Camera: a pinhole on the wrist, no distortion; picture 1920 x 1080 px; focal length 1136.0 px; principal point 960.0 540.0 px. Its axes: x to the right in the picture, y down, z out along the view. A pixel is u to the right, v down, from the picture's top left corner.
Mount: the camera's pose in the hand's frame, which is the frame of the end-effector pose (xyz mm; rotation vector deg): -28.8 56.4 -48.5 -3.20 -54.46 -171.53
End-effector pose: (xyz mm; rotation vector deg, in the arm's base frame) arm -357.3 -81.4 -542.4 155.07 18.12 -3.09
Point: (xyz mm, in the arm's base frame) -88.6 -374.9 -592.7
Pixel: 186.2 282.9
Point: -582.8 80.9 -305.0
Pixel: behind the camera
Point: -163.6 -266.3 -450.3
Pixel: outside the picture
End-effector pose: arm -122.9 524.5 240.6 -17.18 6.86 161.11
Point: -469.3 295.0 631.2
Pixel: 595.3 615.1
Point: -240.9 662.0 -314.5
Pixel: behind the camera
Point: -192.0 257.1 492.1
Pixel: 1127.4 444.4
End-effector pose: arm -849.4 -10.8 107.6 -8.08 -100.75 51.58
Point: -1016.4 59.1 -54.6
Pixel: 974.0 433.7
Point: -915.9 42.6 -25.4
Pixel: 1182.1 385.0
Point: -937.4 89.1 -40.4
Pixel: 994.6 100.4
